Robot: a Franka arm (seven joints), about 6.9 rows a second.
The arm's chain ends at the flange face. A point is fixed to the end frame.
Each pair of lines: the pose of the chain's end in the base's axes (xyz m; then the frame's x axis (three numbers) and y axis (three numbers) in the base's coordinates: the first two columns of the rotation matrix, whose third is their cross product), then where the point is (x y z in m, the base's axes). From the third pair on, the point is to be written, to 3 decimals.
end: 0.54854 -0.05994 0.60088 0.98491 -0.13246 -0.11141 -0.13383 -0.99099 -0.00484
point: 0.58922 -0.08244 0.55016
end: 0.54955 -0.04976 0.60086 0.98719 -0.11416 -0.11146 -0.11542 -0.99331 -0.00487
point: 0.59064 -0.07150 0.55013
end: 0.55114 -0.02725 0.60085 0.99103 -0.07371 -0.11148 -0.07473 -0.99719 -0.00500
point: 0.593 -0.047 0.550
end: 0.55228 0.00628 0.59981 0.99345 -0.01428 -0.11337 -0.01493 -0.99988 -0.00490
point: 0.595 -0.011 0.549
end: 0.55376 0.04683 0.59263 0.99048 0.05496 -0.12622 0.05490 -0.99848 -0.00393
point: 0.597 0.032 0.541
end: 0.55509 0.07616 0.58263 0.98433 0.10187 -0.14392 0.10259 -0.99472 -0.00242
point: 0.598 0.064 0.531
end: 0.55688 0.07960 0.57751 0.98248 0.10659 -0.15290 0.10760 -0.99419 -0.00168
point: 0.600 0.067 0.525
